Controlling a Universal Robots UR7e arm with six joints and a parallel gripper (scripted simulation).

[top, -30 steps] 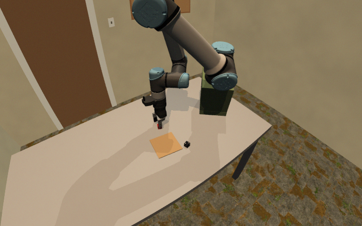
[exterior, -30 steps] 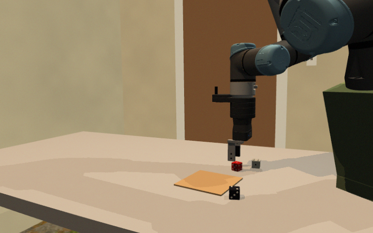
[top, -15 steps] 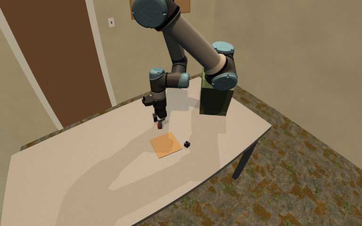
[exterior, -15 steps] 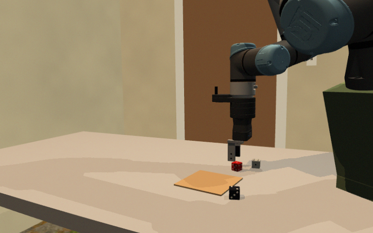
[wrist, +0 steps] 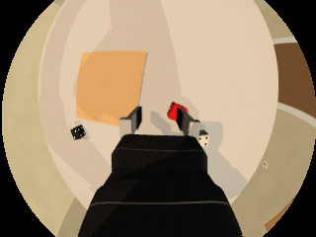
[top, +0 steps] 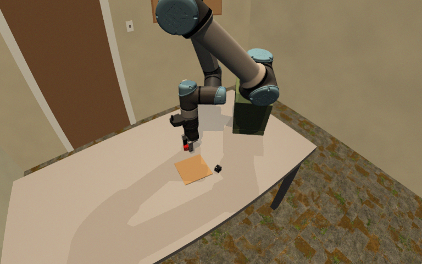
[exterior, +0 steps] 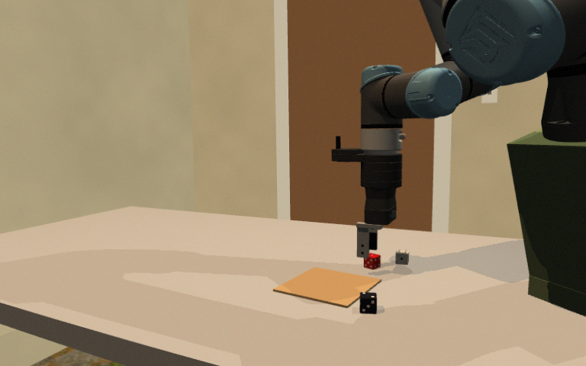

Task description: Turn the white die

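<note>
My gripper is now 3 cm to the left of the red die and 4 cm above it. From my hand the other things lie so: white die 4 cm behind, 9 cm to the right, 4 cm below; then orange mat 2 cm ahead, 11 cm to the left, 5 cm below; then black die 8 cm behind, 17 cm to the left, 4 cm below.
</note>
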